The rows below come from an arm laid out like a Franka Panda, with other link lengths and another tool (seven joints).
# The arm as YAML. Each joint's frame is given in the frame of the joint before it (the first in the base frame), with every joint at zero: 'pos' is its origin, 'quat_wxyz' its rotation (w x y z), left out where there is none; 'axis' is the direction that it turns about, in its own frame. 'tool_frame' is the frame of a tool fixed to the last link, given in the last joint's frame.
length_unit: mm
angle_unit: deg
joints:
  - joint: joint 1
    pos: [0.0, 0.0, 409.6]
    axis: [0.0, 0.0, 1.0]
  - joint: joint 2
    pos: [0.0, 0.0, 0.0]
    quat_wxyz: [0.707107, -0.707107, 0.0, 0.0]
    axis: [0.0, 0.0, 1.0]
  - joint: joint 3
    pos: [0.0, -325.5, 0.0]
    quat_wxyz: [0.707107, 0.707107, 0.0, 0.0]
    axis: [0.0, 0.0, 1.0]
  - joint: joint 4
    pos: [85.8, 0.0, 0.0]
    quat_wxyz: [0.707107, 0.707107, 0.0, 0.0]
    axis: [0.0, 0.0, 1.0]
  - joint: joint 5
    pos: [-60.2, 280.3, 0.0]
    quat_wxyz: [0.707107, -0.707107, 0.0, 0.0]
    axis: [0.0, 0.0, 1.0]
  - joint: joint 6
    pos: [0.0, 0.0, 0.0]
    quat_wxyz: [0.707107, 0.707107, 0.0, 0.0]
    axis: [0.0, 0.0, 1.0]
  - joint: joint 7
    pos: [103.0, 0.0, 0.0]
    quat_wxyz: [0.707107, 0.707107, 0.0, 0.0]
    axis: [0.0, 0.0, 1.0]
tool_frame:
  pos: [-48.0, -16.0, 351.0]
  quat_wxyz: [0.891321, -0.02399, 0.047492, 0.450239]
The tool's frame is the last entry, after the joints.
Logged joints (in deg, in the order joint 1, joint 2, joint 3, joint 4, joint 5, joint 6, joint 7), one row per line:
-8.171 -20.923 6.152 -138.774 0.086 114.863 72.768
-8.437 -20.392 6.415 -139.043 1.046 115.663 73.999
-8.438 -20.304 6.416 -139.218 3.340 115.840 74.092
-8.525 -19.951 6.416 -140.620 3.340 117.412 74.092
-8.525 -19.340 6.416 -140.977 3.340 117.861 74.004
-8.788 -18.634 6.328 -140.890 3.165 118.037 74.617
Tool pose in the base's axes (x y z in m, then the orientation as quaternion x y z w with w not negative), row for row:
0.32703 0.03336 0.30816 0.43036 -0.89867 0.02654 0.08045
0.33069 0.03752 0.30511 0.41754 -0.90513 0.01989 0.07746
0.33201 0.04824 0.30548 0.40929 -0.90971 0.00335 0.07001
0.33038 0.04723 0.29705 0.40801 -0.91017 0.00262 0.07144
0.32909 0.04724 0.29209 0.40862 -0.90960 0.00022 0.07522
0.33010 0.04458 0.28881 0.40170 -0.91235 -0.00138 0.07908
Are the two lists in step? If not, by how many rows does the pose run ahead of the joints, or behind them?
They are in step.
